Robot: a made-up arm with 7 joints. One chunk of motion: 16 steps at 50 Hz.
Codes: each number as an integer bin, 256 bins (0 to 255) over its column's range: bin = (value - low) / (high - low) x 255, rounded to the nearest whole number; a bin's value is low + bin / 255 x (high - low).
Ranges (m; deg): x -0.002..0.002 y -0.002..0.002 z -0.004..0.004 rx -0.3..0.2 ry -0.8..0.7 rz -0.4..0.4
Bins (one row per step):
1: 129 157 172 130 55 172
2: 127 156 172 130 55 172
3: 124 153 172 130 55 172
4: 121 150 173 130 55 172
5: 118 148 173 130 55 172
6: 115 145 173 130 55 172
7: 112 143 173 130 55 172
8: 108 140 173 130 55 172
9: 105 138 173 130 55 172
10: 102 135 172 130 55 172
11: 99 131 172 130 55 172
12: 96 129 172 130 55 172
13: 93 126 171 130 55 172
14: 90 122 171 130 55 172
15: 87 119 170 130 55 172
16: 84 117 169 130 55 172
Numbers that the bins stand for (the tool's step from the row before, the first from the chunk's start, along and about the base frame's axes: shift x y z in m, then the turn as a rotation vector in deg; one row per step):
1: 0.00002 0.00046 0.00140 -0.045 -0.476 0.140
2: -0.00001 0.00045 0.00140 -0.045 -0.476 0.140
3: -0.00005 0.00040 0.00140 -0.045 -0.476 0.140
4: -0.00010 0.00035 0.00143 -0.045 -0.476 0.140
5: -0.00015 0.00032 0.00143 -0.045 -0.476 0.140
6: -0.00020 0.00027 0.00143 -0.045 -0.476 0.140
7: -0.00024 0.00024 0.00143 -0.045 -0.476 0.140
8: -0.00031 0.00020 0.00143 -0.045 -0.476 0.140
9: -0.00035 0.00016 0.00143 -0.045 -0.476 0.140
10: -0.00040 0.00012 0.00140 -0.045 -0.476 0.140
11: -0.00045 0.00005 0.00140 -0.045 -0.476 0.140
12: -0.00049 0.00002 0.00140 -0.045 -0.476 0.140
13: -0.00054 -0.00002 0.00136 -0.045 -0.476 0.140
14: -0.00059 -0.00009 0.00136 -0.045 -0.476 0.140
15: -0.00064 -0.00013 0.00133 -0.045 -0.476 0.140
16: -0.00068 -0.00016 0.00130 -0.045 -0.476 0.140

